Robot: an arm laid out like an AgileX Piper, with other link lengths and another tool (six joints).
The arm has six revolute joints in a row. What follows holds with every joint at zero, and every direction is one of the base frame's.
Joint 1 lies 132.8 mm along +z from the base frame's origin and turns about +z.
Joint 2 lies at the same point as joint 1 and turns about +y.
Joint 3 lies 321.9 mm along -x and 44 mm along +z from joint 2 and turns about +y.
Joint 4 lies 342.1 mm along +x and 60.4 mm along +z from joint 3 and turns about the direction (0.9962, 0, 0.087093).
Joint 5 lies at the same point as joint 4 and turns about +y.
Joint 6 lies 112.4 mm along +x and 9.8 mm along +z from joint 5 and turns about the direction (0.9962, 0, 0.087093).
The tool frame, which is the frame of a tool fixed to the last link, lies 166 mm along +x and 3 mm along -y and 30.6 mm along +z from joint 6; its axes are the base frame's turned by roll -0.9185, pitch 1.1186 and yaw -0.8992 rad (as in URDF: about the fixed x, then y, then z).
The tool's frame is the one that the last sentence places.
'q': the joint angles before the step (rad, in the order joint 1, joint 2, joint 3, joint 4, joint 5, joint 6). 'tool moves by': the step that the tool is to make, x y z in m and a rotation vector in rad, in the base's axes. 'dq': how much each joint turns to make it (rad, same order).
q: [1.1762, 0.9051, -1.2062, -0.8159, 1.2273, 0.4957]
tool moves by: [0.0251, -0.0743, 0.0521, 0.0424, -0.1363, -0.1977]
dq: [-0.0980, -0.0433, -0.0300, -0.1533, 0.0224, 0.0510]
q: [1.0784, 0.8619, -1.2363, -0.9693, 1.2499, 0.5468]
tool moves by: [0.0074, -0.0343, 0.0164, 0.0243, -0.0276, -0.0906]
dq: [-0.0788, -0.0072, -0.0262, -0.0170, 0.0035, 0.0044]
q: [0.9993, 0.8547, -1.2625, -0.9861, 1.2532, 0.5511]
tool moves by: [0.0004, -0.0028, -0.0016, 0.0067, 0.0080, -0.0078]
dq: [-0.0129, -0.0003, -0.0017, 0.0117, 0.0008, -0.0004]
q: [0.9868, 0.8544, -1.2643, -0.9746, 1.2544, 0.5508]
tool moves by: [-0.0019, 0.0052, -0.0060, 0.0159, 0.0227, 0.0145]
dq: [0.0005, 0.0001, -0.0001, 0.0307, 0.0003, 0.0012]
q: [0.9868, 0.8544, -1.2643, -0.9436, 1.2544, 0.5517]
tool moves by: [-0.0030, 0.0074, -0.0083, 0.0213, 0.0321, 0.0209]
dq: [-0.0001, 0.0000, -0.0001, 0.0439, 0.0000, 0.0000]
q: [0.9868, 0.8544, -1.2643, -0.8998, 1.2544, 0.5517]
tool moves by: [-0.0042, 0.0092, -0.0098, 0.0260, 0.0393, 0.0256]
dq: [-0.0004, 0.0001, -0.0001, 0.0539, -0.0003, -0.0003]
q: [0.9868, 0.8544, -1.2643, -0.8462, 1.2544, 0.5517]
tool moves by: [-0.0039, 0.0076, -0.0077, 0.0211, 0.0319, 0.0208]
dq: [0.0001, 0.0000, 0.0001, 0.0435, 0.0000, 0.0001]
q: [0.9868, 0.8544, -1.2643, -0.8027, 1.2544, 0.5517]
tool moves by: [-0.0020, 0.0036, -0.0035, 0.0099, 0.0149, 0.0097]
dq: [0.0005, 0.0000, 0.0001, 0.0200, 0.0002, 0.0004]
